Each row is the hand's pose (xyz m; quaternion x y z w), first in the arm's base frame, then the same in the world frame.
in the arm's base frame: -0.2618 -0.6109 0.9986 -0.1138 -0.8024 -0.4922 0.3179
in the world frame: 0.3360 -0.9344 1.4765 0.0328 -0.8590 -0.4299 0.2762
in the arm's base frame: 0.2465 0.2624 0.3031 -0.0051 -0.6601 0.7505 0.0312
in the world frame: 0.7759 0.0086 0.8268 0.0121 0.6273 -0.7661 0.1390
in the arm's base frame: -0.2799 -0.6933 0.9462 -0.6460 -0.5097 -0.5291 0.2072
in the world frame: 0.3508 -1.0208 1.4299 -0.5191 -0.6249 -0.5524 0.1867
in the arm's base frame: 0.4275 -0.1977 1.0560 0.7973 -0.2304 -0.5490 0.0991
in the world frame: 0.8750 -0.3591 1.6431 0.8740 -0.1598 -0.4273 0.1672
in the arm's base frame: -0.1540 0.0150 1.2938 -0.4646 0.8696 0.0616 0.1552
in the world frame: 0.2204 -0.2896 1.7243 -0.5776 0.7832 -0.0056 0.2298
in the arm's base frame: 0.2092 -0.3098 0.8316 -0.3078 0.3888 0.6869 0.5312
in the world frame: 0.7490 -0.5318 1.3883 -0.4503 0.3078 0.6922 0.4726
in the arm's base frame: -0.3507 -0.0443 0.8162 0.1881 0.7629 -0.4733 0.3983
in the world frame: 0.1627 -0.4165 1.2234 0.1319 0.7111 -0.4225 0.5463
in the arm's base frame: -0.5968 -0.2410 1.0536 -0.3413 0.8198 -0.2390 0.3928
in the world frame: -0.0796 -0.6586 1.4191 -0.4236 0.7109 -0.2562 0.4996
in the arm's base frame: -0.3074 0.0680 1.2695 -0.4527 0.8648 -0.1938 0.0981
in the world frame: 0.0691 -0.2780 1.6616 -0.5335 0.7774 -0.2626 0.2050
